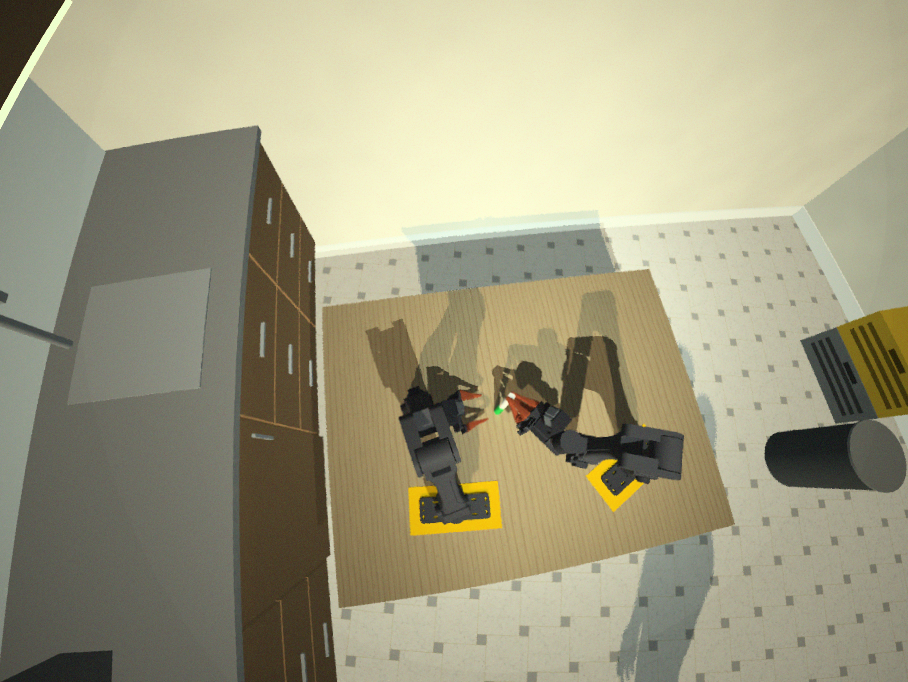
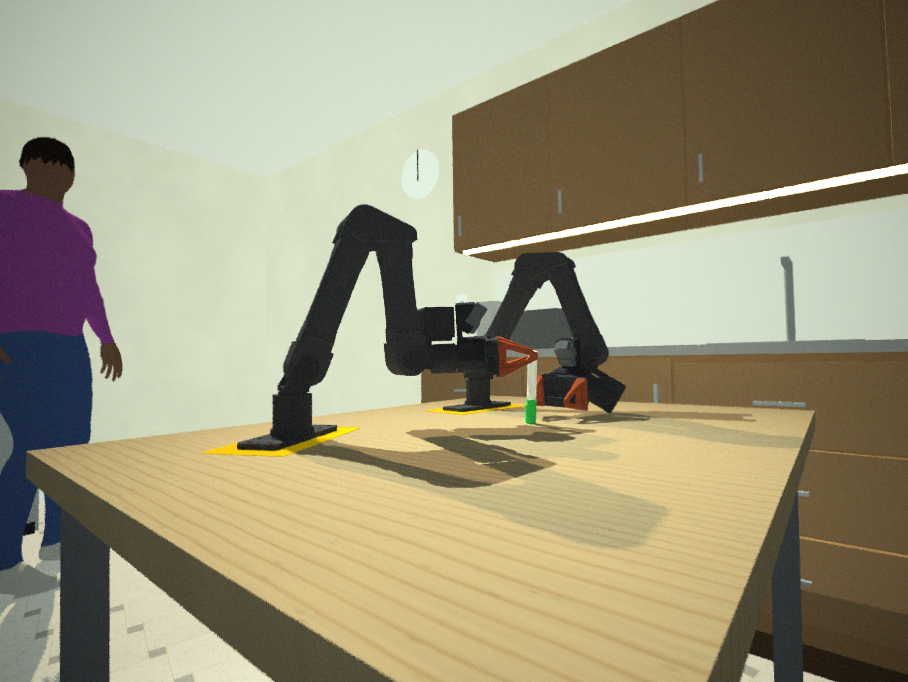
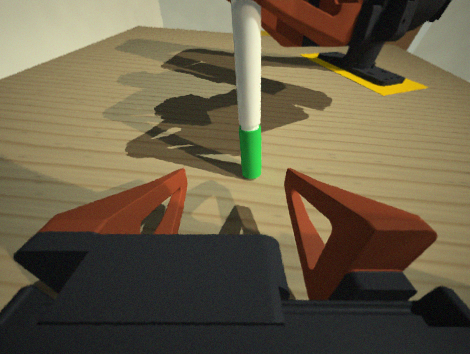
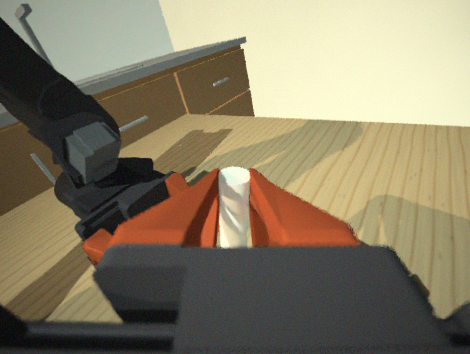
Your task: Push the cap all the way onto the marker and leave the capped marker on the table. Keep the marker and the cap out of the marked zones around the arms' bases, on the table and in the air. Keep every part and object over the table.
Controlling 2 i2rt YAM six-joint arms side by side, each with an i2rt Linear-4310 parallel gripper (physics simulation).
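Where they show: left gripper, fingertip midpoint: [image 1: 484,407] [image 2: 547,402] [image 3: 235,176]; right gripper, fingertip midpoint: [image 1: 508,394] [image 2: 536,354] [image 4: 234,177]; left arm's base, origin of the base link: [image 1: 454,507] [image 2: 478,408]; right arm's base, origin of the base link: [image 2: 292,439] [image 3: 354,69].
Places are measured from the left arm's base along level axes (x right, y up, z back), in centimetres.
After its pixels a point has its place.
The white marker [image 1: 505,403] @[x 15.9, y 10.0, z -27.7 cm] [image 2: 532,378] @[x 17.0, y 9.0, z -28.8 cm] [image 3: 248,75] @[x 15.4, y 9.0, z -28.1 cm] [image 4: 234,210] @[x 17.5, y 12.5, z -28.1 cm] is nearly upright, with the green cap [image 1: 498,411] @[x 14.9, y 3.0, z -26.4 cm] [image 2: 530,412] @[x 16.1, y 2.3, z -27.6 cm] [image 3: 250,152] @[x 14.5, y 3.2, z -27.2 cm] on its lower end. No gap shows between them, but how deep the cap sits cannot be told. The cap's bottom is at or just above the table; contact is unclear. My right gripper [image 1: 511,397] @[x 16.5, y 13.5, z -29.5 cm] [image 2: 535,356] @[x 16.5, y 13.5, z -29.5 cm] [image 4: 234,177] @[x 16.5, y 13.5, z -29.5 cm] is shut on the marker near its top. My left gripper [image 1: 484,408] @[x 10.7, y 3.9, z -27.9 cm] [image 3: 235,176] @[x 10.7, y 3.9, z -27.9 cm] is open and empty, low over the table, its fingertips short of the cap and to either side of it.
Yellow marked zones surround the left base [image 1: 414,510] @[x -11.6, y 0.1, z -0.1 cm] and right base [image 1: 614,504] @[x 47.4, y 0.1, z 3.6 cm] on the wooden table [image 1: 396,572] @[x -17.3, y 0.0, z 16.0 cm] [image 2: 440,572] @[x 71.7, y 0.0, z -59.6 cm]. Both zones lie apart from the marker. The grippers are close together. A counter with drawers [image 1: 278,477] stands beyond the table's left edge.
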